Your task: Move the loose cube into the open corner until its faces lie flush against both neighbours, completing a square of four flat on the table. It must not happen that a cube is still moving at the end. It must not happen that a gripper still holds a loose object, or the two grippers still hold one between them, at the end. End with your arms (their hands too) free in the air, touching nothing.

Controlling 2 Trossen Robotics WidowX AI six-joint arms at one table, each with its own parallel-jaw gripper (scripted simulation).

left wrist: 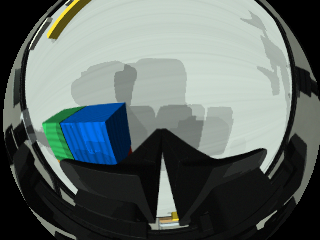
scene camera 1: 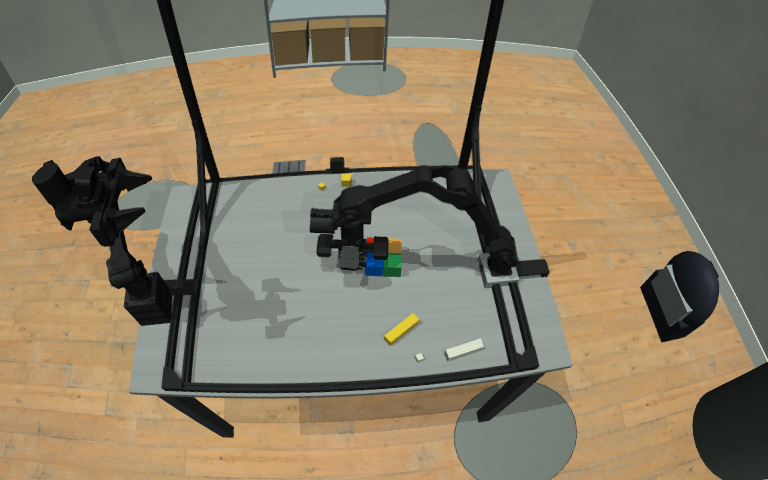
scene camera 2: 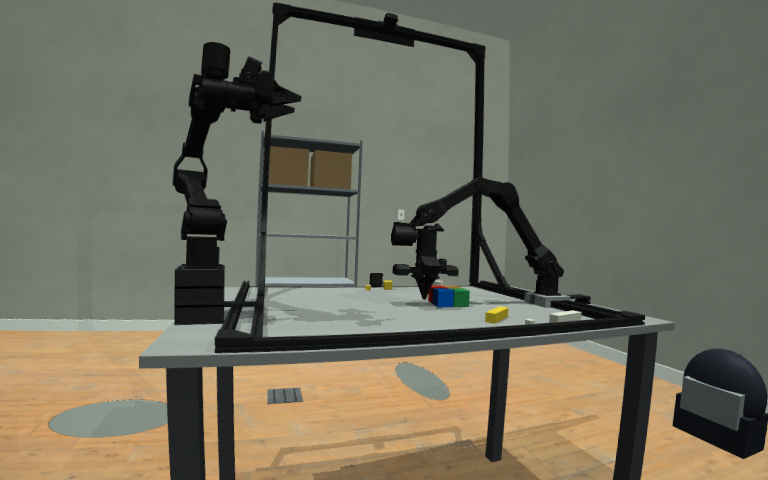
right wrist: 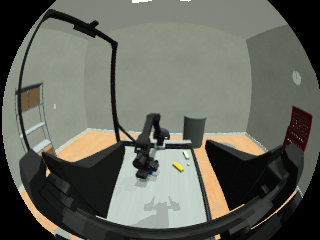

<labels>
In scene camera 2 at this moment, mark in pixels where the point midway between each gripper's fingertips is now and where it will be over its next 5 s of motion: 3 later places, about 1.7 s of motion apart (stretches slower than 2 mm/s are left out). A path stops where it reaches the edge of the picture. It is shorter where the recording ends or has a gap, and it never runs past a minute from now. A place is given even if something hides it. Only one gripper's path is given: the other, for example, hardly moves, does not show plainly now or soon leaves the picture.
My left gripper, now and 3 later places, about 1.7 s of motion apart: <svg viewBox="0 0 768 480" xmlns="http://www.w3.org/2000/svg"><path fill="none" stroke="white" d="M424 299L427 299L431 299L427 283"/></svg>
</labels>
